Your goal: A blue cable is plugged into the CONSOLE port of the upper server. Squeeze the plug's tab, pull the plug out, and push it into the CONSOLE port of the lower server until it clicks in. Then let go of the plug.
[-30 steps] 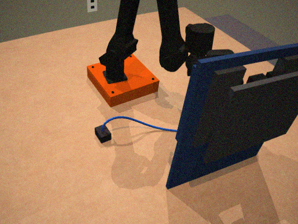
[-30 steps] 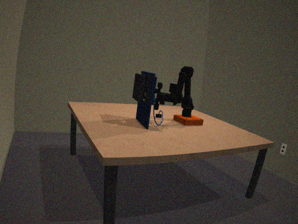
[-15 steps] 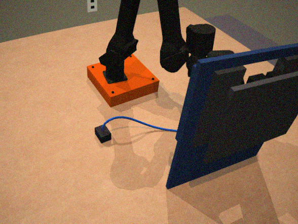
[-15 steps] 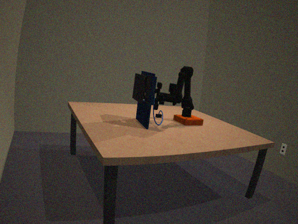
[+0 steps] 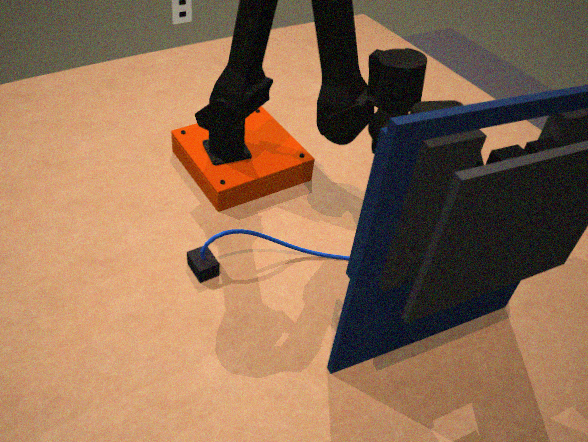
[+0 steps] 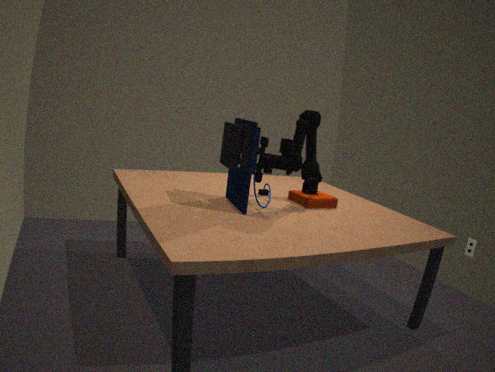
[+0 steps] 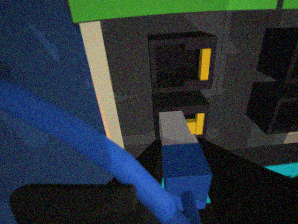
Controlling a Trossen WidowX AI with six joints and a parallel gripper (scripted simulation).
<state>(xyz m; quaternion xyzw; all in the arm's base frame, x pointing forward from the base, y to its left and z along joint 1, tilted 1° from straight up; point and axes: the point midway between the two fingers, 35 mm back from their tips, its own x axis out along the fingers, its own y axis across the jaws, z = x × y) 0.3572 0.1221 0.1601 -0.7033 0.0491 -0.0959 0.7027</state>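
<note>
My gripper tip is now right at the blue plug. Also, from my gripper tip: black block 210 mm to the right, 200 mm behind, 190 mm below.
</note>
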